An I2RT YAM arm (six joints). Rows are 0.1 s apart.
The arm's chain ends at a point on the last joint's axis. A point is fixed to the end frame.
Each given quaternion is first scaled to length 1.
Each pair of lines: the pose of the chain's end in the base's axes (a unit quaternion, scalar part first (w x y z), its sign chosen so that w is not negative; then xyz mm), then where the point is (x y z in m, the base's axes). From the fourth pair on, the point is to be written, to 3 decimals.
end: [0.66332, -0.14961, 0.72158, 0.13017, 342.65, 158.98, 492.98]
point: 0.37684 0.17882 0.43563
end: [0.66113, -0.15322, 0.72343, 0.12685, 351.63, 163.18, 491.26]
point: 0.38559 0.18243 0.43358
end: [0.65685, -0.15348, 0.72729, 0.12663, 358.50, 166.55, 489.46]
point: 0.39182 0.18563 0.43135
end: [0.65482, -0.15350, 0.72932, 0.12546, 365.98, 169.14, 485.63]
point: 0.399 0.188 0.427
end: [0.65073, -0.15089, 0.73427, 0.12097, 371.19, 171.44, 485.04]
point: 0.404 0.190 0.426
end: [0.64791, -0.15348, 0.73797, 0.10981, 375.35, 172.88, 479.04]
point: 0.408 0.189 0.420
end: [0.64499, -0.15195, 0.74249, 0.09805, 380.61, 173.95, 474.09]
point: 0.413 0.189 0.414
